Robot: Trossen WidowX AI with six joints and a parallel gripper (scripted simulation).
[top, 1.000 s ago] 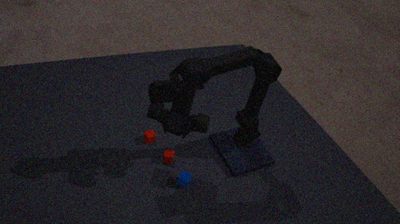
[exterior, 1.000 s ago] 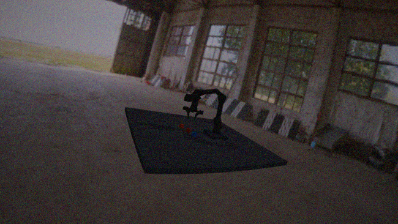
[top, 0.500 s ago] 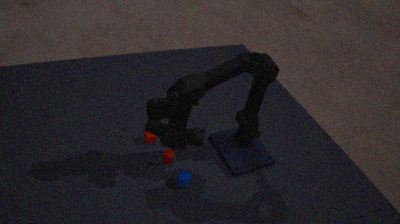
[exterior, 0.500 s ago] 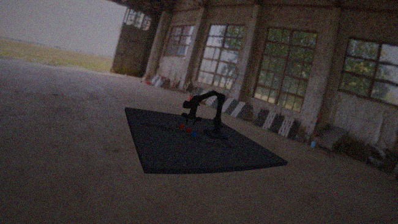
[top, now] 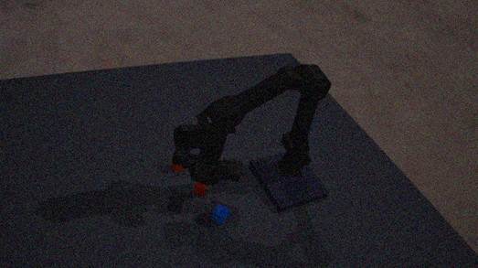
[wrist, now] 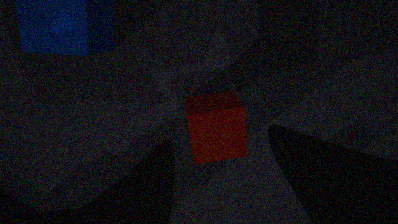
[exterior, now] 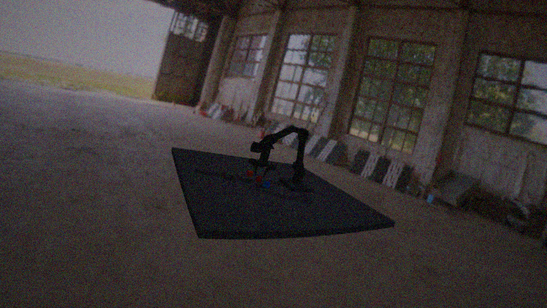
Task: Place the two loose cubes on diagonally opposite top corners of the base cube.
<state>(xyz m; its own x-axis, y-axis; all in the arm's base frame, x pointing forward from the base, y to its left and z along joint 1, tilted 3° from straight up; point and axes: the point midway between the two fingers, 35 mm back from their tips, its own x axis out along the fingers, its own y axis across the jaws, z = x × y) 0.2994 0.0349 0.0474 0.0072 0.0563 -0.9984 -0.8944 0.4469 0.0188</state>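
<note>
Right now my gripper tip is 20 mm above the red cube. Round my gripper tip: blue cube (30 mm behind, 100 mm to the left, 20 mm below).
</note>
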